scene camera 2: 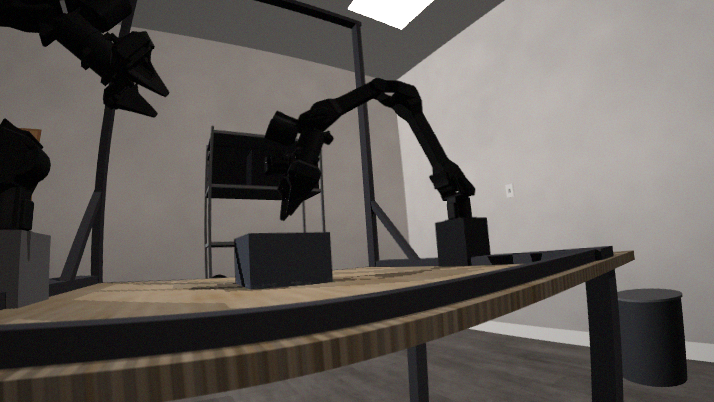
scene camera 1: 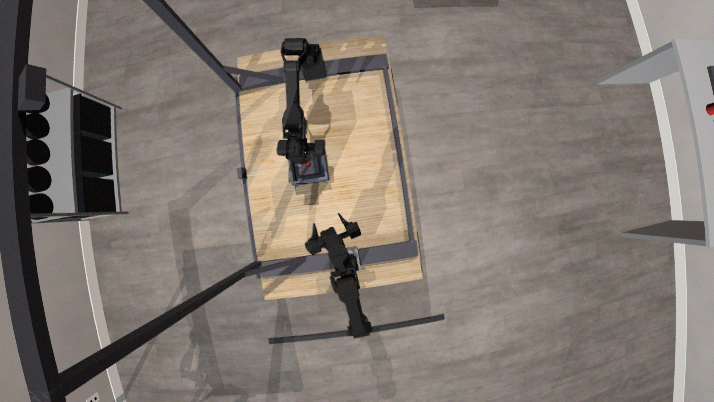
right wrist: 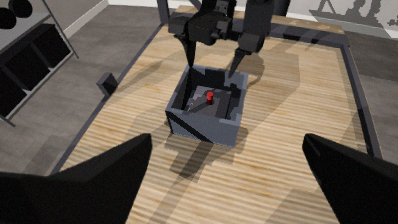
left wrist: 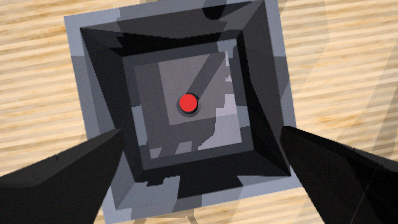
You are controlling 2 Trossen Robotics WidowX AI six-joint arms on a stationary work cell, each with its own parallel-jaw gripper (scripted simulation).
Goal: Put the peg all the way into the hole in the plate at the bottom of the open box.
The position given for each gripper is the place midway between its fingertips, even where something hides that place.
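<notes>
The left gripper (scene camera 2: 285,217), (right wrist: 209,72), (left wrist: 203,135) shares the scene with the right gripper (scene camera 2: 161,106), (scene camera 1: 326,218), (right wrist: 227,140). A plate (left wrist: 170,130), (right wrist: 221,99) is there as well.
</notes>
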